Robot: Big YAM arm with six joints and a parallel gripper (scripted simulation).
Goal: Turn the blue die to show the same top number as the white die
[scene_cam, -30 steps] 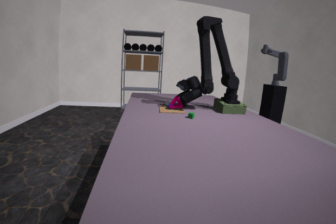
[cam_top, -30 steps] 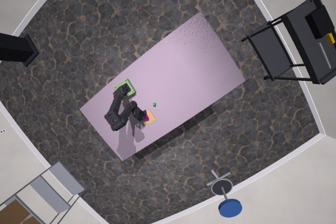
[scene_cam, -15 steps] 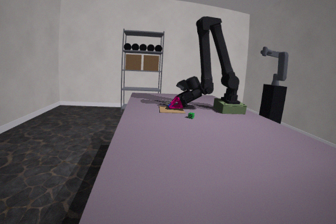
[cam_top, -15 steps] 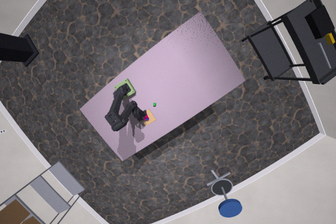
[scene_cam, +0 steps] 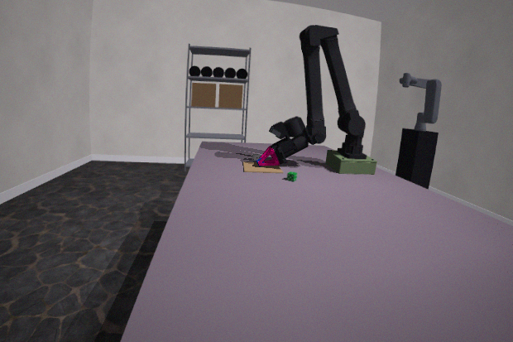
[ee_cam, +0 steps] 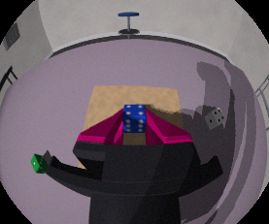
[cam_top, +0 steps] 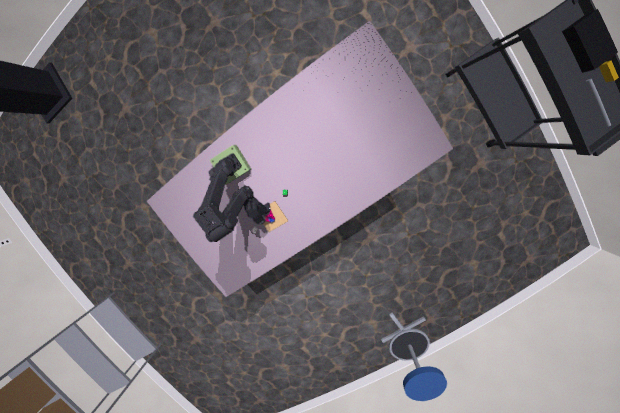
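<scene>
My hand is right at the blue die. From my hand the other things lie so: white die: 13 cm to the right, 1 cm below; tan mat: 1 cm behind, 2 cm below; green die: 9 cm behind, 15 cm to the left, 1 cm below.
</scene>
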